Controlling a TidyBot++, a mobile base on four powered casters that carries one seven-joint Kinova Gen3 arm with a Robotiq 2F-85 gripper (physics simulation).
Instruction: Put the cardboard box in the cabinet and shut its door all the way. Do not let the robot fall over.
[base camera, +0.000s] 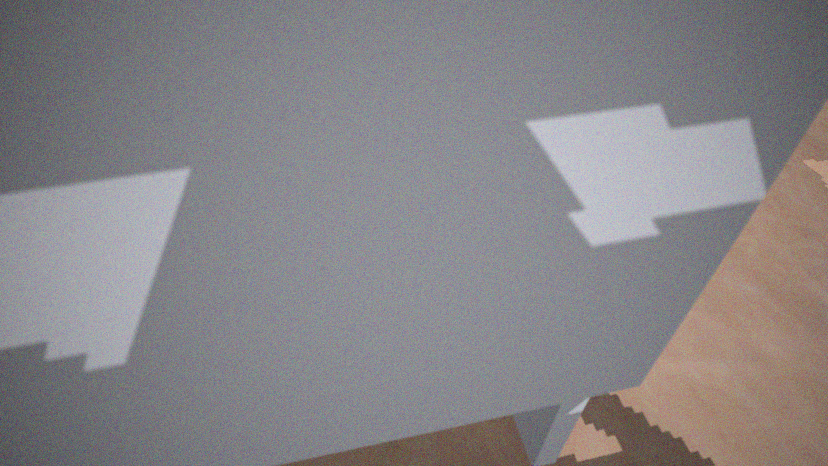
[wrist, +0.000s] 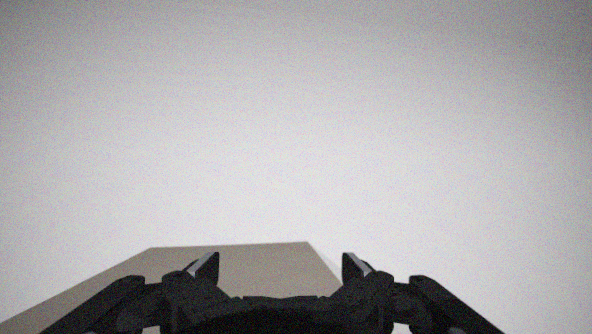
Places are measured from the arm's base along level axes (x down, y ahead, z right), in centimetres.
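Where they show: gripper, fingertip midpoint: (wrist: 281, 266).
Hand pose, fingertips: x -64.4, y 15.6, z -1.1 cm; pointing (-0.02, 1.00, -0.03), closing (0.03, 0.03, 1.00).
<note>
After its pixels a point has its place.
The cabinet shows in the base camera view as a large grey panel (base camera: 359, 231) @[z -0.9, x 12.6, y 17.9 cm] very close to the camera, with its slanted lower edge near the bottom. I cannot tell from this panel whether the door is open or shut. In the wrist view the cabinet's tan top (wrist: 280, 280) @[z -2.6, x -51.3, y 44.9 cm] lies low in the picture, partly hidden behind my gripper (wrist: 281, 265) @[z -1.1, x -64.4, y 15.6 cm]. My gripper is open, with nothing between its fingers. How high it is over the top is hard to tell. The cardboard box does not show in either view.
A grey cabinet leg (base camera: 547, 437) @[z 8.2, x 34.3, y 20.9 cm] stands below the panel's lower edge. Tan floor (base camera: 770, 312) @[z 32.5, x 39.7, y 31.5 cm] shows to the right of the panel, with shadow under and beside the leg. A pale wall (wrist: 300, 125) @[z 3.7, x -93.5, y 78.1 cm] rises behind the cabinet top in the wrist view.
</note>
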